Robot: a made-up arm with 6 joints.
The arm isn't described. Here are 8 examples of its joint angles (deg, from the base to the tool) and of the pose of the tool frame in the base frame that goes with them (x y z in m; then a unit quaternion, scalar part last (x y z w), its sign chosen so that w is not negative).
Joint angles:
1: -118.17 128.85 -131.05 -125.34 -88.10 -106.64
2: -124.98 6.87 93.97 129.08 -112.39 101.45
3: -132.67 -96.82 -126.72 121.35 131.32 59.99
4: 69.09 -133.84 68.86 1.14 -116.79 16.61
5: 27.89 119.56 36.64 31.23 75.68 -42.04
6: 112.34 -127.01 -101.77 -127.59 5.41 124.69
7: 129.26 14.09 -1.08 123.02 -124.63 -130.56
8: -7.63 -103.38 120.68 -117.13 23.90 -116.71
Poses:
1: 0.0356 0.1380 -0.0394 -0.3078 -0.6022 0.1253 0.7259
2: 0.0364 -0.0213 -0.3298 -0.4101 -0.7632 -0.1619 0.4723
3: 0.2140 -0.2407 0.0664 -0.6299 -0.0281 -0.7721 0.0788
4: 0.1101 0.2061 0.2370 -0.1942 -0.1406 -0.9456 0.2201
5: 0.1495 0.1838 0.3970 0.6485 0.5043 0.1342 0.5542
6: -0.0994 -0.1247 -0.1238 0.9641 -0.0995 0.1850 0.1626
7: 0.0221 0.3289 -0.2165 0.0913 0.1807 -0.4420 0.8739
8: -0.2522 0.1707 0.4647 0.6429 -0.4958 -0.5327 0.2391
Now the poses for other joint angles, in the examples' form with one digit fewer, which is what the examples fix.
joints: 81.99 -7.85 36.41 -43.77 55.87 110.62
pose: 0.045 0.286 0.155 0.299 0.867 -0.079 0.391
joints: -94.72 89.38 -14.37 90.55 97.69 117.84
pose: -0.019 -0.459 0.009 -0.288 -0.692 0.623 0.223
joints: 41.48 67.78 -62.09 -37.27 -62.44 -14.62
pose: -0.228 -0.085 0.097 -0.901 -0.105 0.420 0.019
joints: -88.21 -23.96 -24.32 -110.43 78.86 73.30
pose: -0.135 -0.178 0.086 -0.541 -0.672 -0.131 0.489
